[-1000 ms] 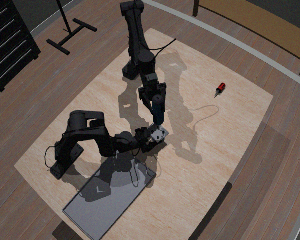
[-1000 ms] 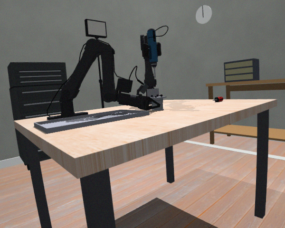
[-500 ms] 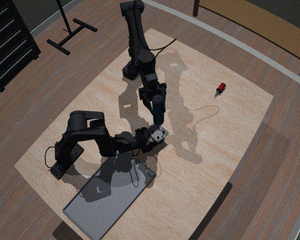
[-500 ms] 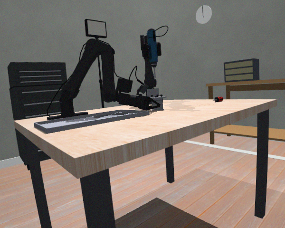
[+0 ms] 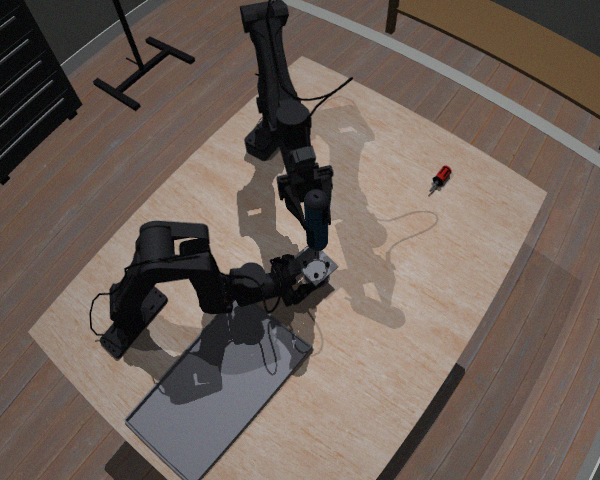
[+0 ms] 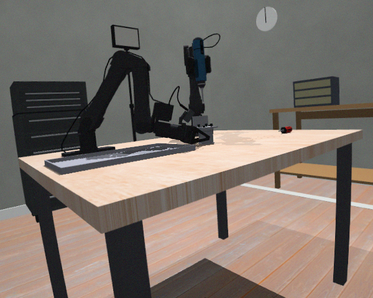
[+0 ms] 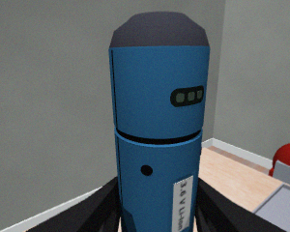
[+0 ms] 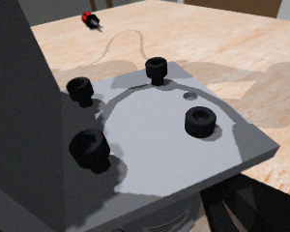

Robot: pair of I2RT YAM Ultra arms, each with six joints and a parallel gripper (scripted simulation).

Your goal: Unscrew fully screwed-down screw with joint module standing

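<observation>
The grey bracket lies 5 cm above my right hand. Also, from my right hand: shallow grey tray (5 cm behind, 35 cm to the right, 2 cm below); small red-handled screwdriver (15 cm ahead, 41 cm to the left, 1 cm below).
</observation>
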